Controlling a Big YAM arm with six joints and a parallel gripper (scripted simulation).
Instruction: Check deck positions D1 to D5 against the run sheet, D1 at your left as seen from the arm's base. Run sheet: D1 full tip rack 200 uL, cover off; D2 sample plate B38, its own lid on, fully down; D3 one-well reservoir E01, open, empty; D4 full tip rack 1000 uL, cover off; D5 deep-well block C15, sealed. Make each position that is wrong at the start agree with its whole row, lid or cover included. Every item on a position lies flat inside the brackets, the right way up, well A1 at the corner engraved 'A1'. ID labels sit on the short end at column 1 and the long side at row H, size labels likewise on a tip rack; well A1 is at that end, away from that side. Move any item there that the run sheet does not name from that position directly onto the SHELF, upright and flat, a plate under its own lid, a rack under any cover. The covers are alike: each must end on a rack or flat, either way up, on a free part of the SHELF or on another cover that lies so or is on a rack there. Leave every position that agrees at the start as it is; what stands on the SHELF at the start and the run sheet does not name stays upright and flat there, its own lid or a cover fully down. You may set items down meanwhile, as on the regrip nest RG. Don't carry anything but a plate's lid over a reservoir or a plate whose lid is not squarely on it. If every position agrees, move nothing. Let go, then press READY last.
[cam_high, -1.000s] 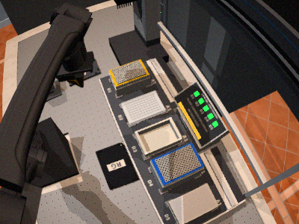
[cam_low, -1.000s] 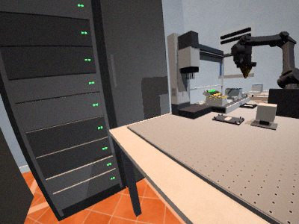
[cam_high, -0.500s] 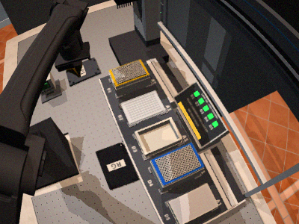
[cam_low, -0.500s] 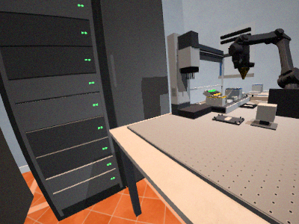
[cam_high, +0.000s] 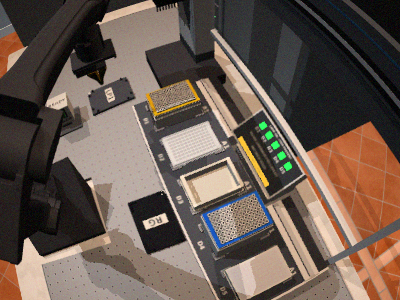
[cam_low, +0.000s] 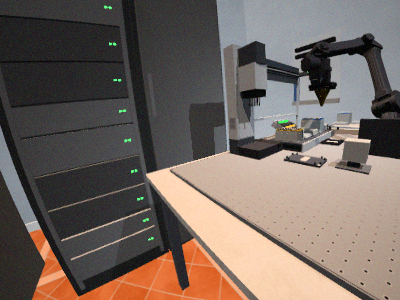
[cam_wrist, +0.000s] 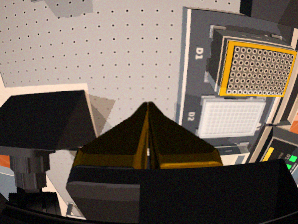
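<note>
My hand is 170 mm past the ready button box, 170 mm above it and 90 mm to the right of it. The rest, counted from my hand: one-well reservoir 260 mm to the right, 180 mm below, 180 mm ahead; grey plate holder 230 mm below, 160 mm to the left, 10 mm behind; yellow-framed tip rack 170 mm ahead, 150 mm below.
</note>
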